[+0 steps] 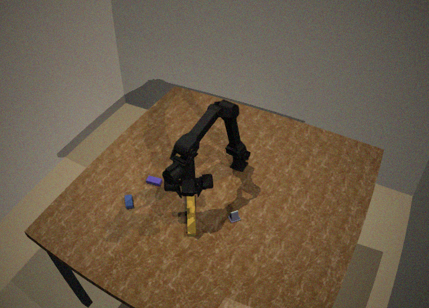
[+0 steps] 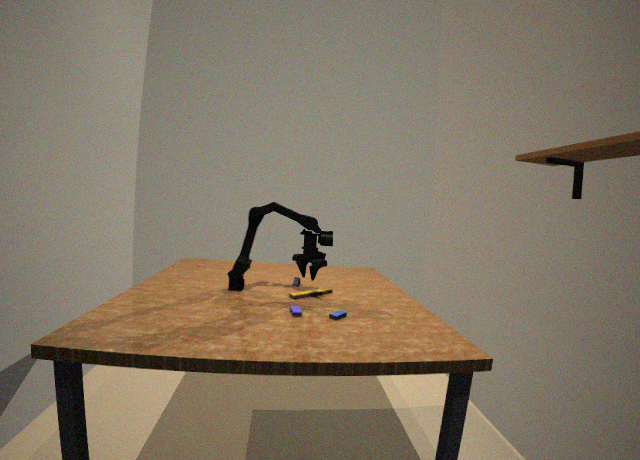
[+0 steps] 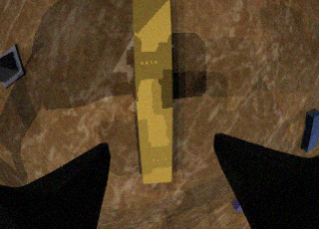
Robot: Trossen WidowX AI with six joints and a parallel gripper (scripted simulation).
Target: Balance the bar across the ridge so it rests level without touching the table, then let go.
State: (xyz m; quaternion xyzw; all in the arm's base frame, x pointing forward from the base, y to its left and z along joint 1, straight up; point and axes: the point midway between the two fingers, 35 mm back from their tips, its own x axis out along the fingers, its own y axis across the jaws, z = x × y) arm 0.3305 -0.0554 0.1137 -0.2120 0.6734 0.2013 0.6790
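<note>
Right now my gripper tip is 70 mm above the yellow bar, 20 mm short of it and 10 mm to the right of it. The rest, counted from my gripper tip: blue block 260 mm to the right, 100 mm ahead, 70 mm below; purple block 230 mm to the right, 70 mm below, 60 mm behind.
</note>
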